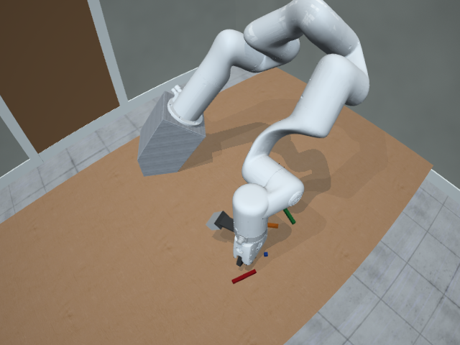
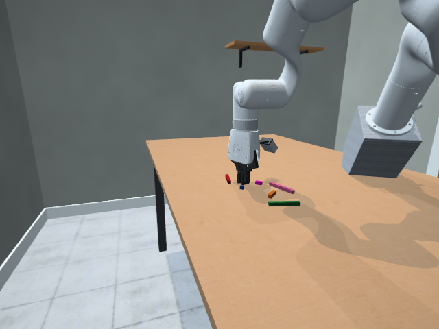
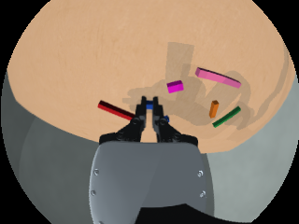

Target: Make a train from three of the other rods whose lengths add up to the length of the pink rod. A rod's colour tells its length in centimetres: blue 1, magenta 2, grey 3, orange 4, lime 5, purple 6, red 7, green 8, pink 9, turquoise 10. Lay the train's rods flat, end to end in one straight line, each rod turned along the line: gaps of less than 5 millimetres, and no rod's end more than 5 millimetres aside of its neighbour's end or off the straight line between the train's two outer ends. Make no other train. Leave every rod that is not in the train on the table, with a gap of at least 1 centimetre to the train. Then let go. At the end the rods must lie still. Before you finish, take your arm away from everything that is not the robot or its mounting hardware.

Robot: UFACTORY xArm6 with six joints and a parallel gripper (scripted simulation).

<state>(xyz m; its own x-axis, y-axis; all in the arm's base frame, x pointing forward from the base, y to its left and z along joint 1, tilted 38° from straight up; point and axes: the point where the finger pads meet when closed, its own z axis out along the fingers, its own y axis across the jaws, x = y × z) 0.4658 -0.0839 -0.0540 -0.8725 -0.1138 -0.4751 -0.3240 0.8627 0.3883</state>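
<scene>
The magenta rod is 40 mm behind my hand, 20 mm to the left of it and 20 mm below it. The rest, counted from my hand: pink rod: 90 mm behind, 80 mm to the left, 20 mm below; then red rod: 50 mm to the right, 40 mm ahead, 20 mm below; then orange rod: 120 mm to the left, 40 mm behind, 20 mm below.
</scene>
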